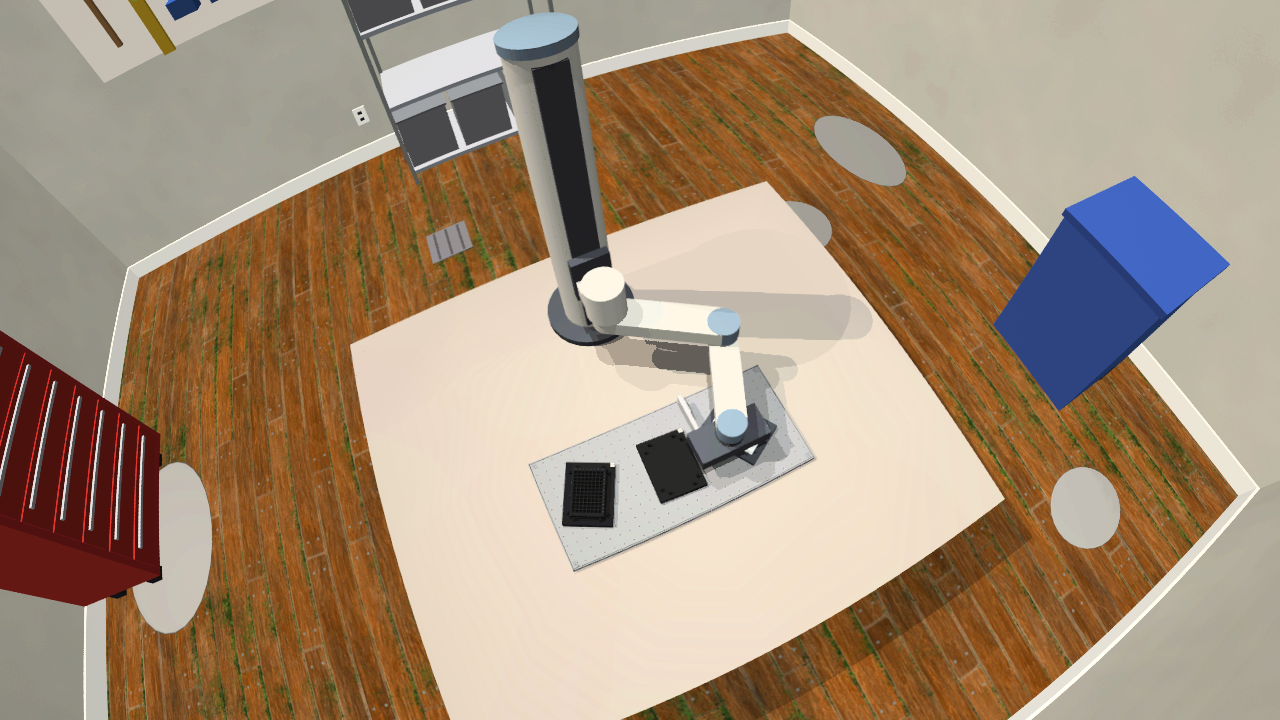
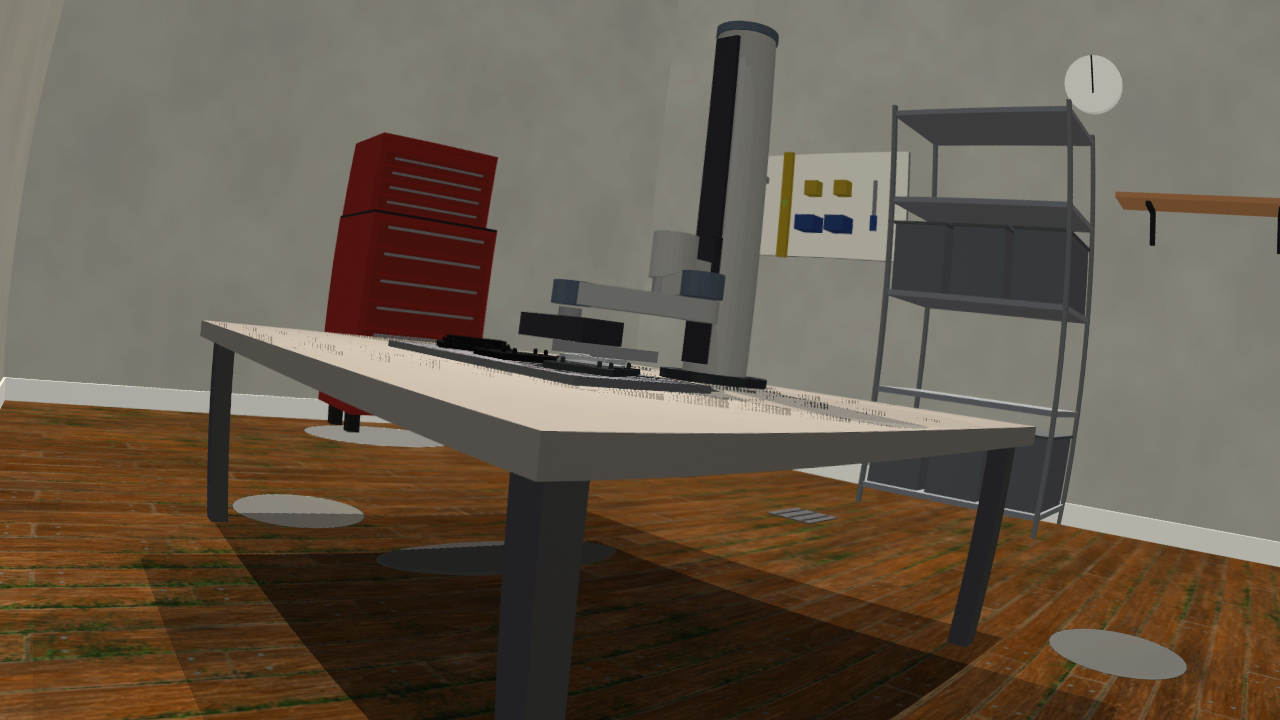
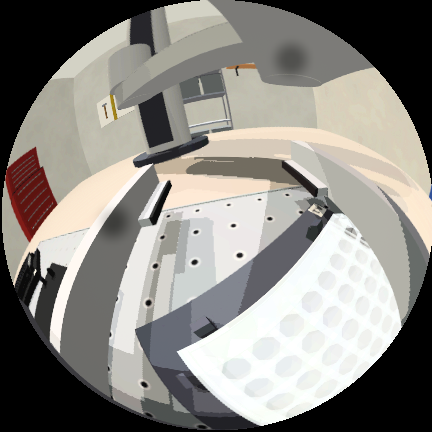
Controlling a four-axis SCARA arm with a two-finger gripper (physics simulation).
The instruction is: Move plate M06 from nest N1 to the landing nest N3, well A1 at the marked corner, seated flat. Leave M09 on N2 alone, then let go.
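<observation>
A clear white well plate (image 1: 753, 451) (image 3: 315, 340) lies in a dark grey nest (image 3: 220, 302) at the right end of the perforated base, with a small marked tile at one nest corner. My gripper (image 1: 729, 438) (image 2: 604, 349) (image 3: 224, 159) is low over this nest, turned at an angle to the plate. Its finger pads stand apart with bare base showing between them. One pad is close to the marked corner. A black plate (image 1: 588, 492) (image 2: 472, 342) sits on the left nest. A flat black nest (image 1: 671, 467) between them holds no plate. Nest and plate numbers are not readable; exact seating under the gripper is hidden.
The perforated base plate (image 1: 626, 523) lies on the pale table (image 1: 501, 617) (image 2: 402, 394). The arm's column (image 1: 563, 179) (image 2: 742, 197) stands at the back of the table. A red tool cabinet (image 1: 80, 483) (image 2: 411, 268) and a shelf rack (image 2: 984, 210) stand off the table.
</observation>
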